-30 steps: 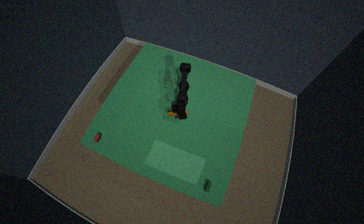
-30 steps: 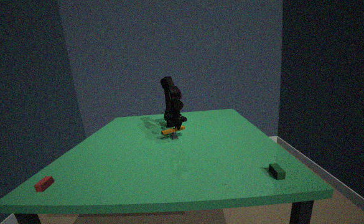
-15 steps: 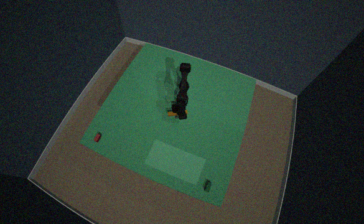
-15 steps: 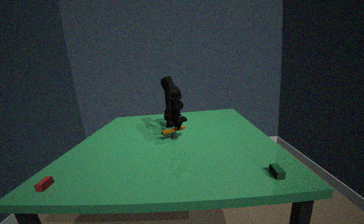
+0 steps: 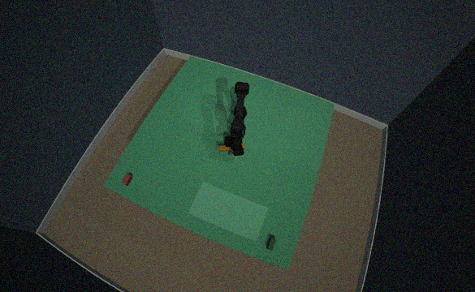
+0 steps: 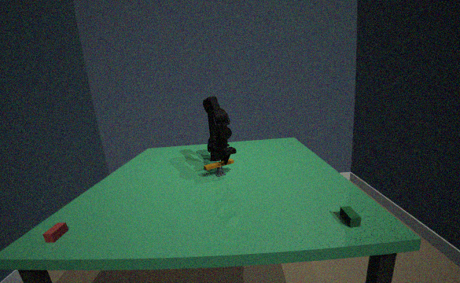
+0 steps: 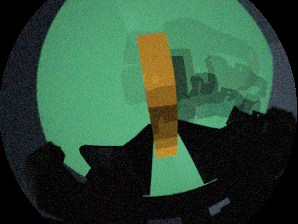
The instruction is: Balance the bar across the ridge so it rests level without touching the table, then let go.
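My gripper tip is now 3 cm to the left of the orange bar and 1 cm short of it. Round my gripper tip: dark green block 49 cm ahead, 43 cm to the left, 4 cm below; red block 57 cm to the right, 49 cm ahead, 4 cm below.
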